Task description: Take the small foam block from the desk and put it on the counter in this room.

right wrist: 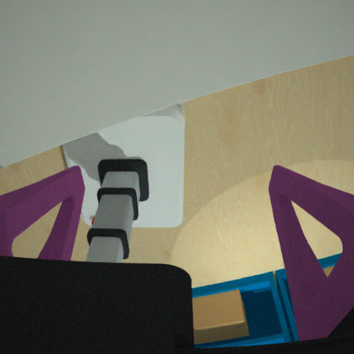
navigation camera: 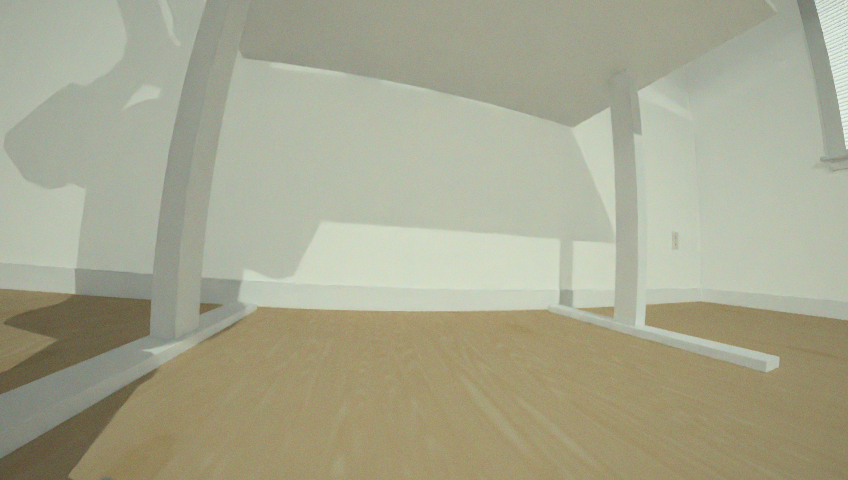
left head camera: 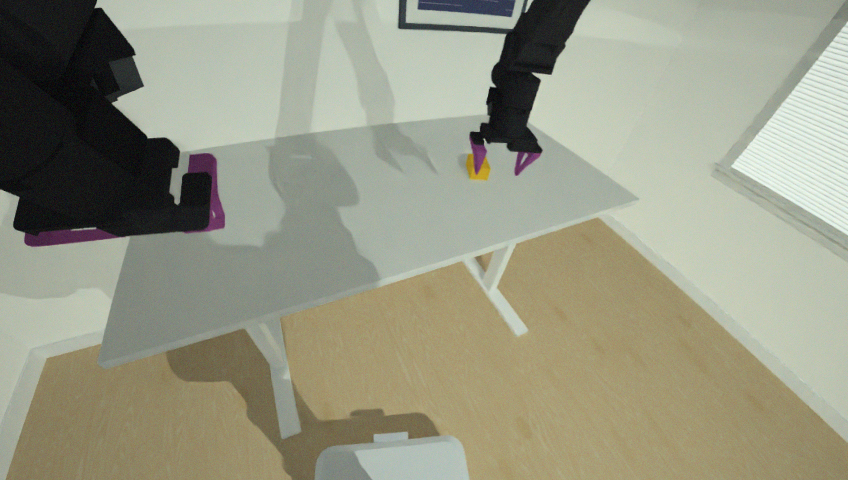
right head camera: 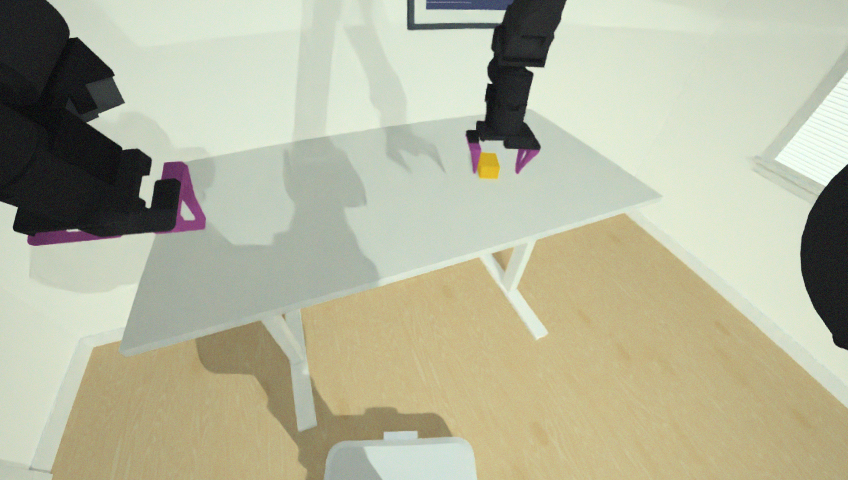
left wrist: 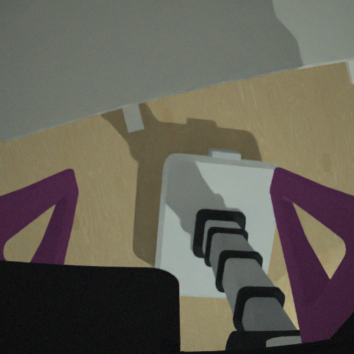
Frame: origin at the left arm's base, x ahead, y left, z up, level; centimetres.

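Seen in the pictures: left gripper, fingertip midpoint: (left head camera: 174,226) (right head camera: 162,227); right gripper, fingertip midpoint: (left head camera: 496,173) (right head camera: 495,172).
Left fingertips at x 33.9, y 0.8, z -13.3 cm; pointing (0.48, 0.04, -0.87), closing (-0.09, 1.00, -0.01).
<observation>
A point is followed by its place in that frame.
The small yellow foam block (left head camera: 485,171) {z -42.7, x 91.9, y -54.8 cm} (right head camera: 489,166) {z -41.5, x 92.2, y -52.9 cm} lies on the grey desk (left head camera: 416,220) {z -46.0, x 71.4, y -30.2 cm} (right head camera: 422,220) {z -46.0, x 71.4, y -30.6 cm}, towards its far right part. My right gripper (left head camera: 497,173) {z -26.0, x 64.1, y -45.4 cm} (right head camera: 496,172) {z -26.0, x 64.1, y -45.4 cm} (right wrist: 176,176) is open and empty, pointing down above the desk near the block. In the left head camera one finger partly covers the block; in the right head camera the block appears between the fingertips, close to the left-hand one. The block does not show in the right wrist view. My left gripper (left wrist: 173,179) is open and empty, beside the desk's left end. The counter does not show.
Desk legs (navigation camera: 190,178) {z -107.1, x 71.8, y 26.8 cm} (navigation camera: 627,208) {z -99.7, x 113.4, y -85.1 cm} with long feet stand on the wooden floor. Walls stand behind the desk and at the right, with a window (left head camera: 803,136) {z -26.1, x 115.1, y -232.7 cm}. My white base (left head camera: 398,460) {z -115.0, x 25.5, y -24.7 cm} is before the desk. A blue tray (right wrist: 265,312) holding a brown block (right wrist: 220,310) shows low in the right wrist view.
</observation>
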